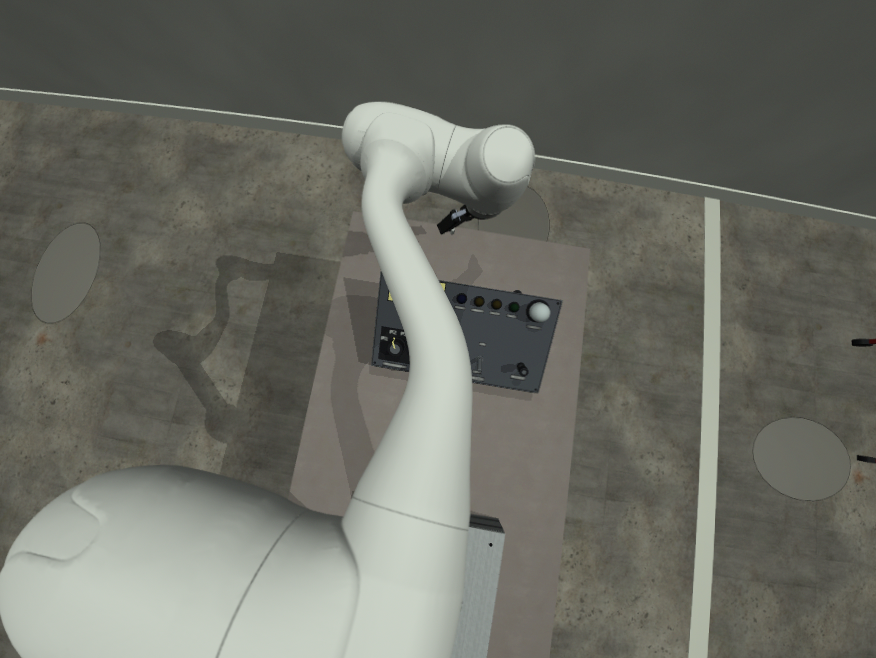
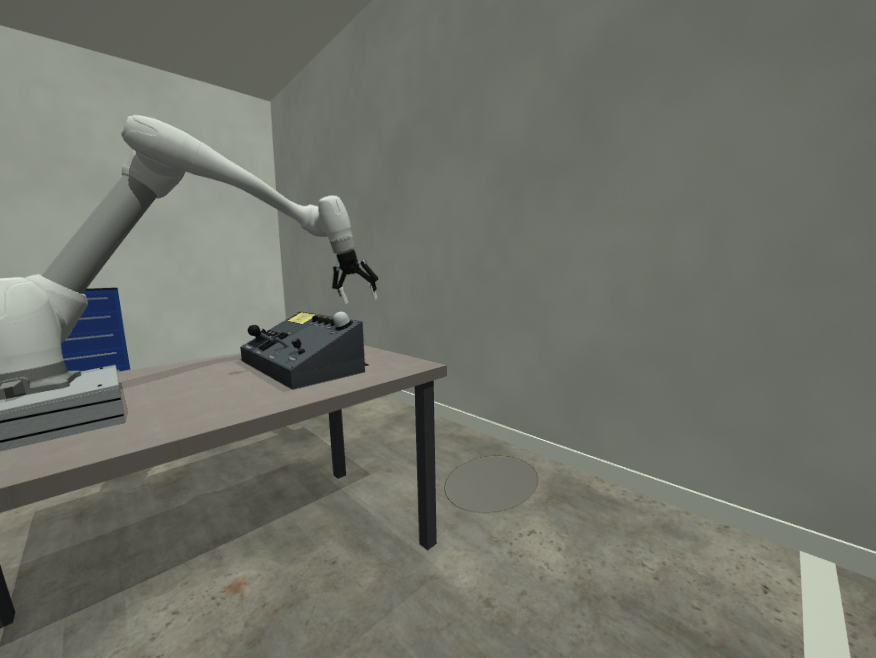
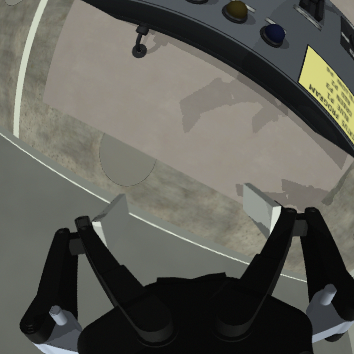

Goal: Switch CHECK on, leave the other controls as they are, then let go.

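Where they show: gripper, between the fingertips: (image 1: 473,218) (image 2: 360,301) (image 3: 185,201); arm's base, origin of its link: (image 2: 27,389).
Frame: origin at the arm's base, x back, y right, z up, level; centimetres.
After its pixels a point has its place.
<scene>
The dark grey control console (image 1: 502,339) @(x -69.7, y 6.4, z 4.9 cm) (image 2: 329,357) @(x -70.5, y 20.1, z 0.4 cm) (image 3: 287,65) @(x -78.8, y -11.0, z 9.9 cm) stands on the table. Its captions are too small or cut off to read, so I cannot tell which control is CHECK. It bears a white dome (image 1: 538,311) @(x -77.6, y 12.2, z 13.4 cm) (image 2: 341,319) @(x -77.2, y 15.7, z 11.4 cm), a row of small round domes including a blue one (image 1: 461,298) @(x -76.4, y -7.8, z 10.8 cm) (image 3: 275,33) @(x -77.1, y -7.6, z 10.8 cm), a rotary selector (image 1: 394,347) @(x -59.5, y -22.1, z 5.2 cm) and a small black-knobbed stick (image 1: 522,369) @(x -62.8, y 13.3, z 6.4 cm) (image 2: 296,344) @(x -62.2, y 15.0, z 5.0 cm). A small dark lever (image 3: 139,50) @(x -87.6, y 9.5, z -6.7 cm) sticks out of the rear side. My gripper (image 1: 447,228) (image 2: 361,297) @(x -97.4, y -10.1, z 14.9 cm) (image 3: 185,201) @(x -97.4, y -10.1, z 14.9 cm) is open and empty, above and behind the console, touching nothing.
The table (image 1: 524,453) @(x -39.6, y 23.1, z -7.2 cm) (image 2: 198,403) @(x -34.8, y 16.1, z -7.2 cm) carries the console and the arm's metal base plate (image 1: 483,587) @(x -4.8, y 17.7, z 1.2 cm) (image 2: 63,417) @(x -9.6, y 20.9, z -2.9 cm). A black ball-topped lever (image 2: 254,330) @(x -54.9, y -7.5, z 7.6 cm) rises from the console. A yellow label (image 2: 301,318) @(x -75.2, y -19.9, z 8.7 cm) (image 3: 330,90) @(x -75.9, y -17.9, z 9.0 cm) lies on its face. A wall (image 2: 566,212) stands beyond the table's far end.
</scene>
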